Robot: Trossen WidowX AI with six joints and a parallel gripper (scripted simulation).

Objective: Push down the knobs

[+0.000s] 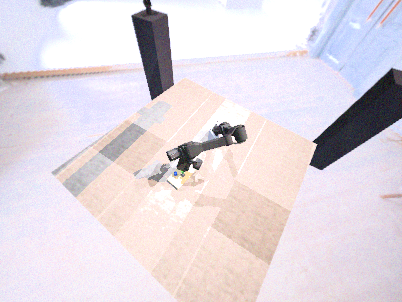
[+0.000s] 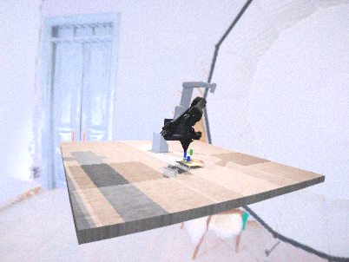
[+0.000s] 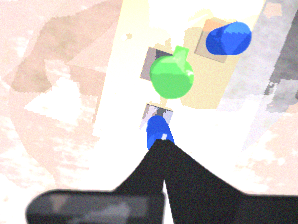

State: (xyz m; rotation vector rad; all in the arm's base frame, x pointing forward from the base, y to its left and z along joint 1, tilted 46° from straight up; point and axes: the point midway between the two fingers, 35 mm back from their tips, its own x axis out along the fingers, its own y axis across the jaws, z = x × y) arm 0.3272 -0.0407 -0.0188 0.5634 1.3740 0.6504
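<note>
My gripper tip is 1 cm above the blue knob. Also, from my gripper tip: green knob: 5 cm ahead, 1 cm to the left, 1 cm above.
</note>
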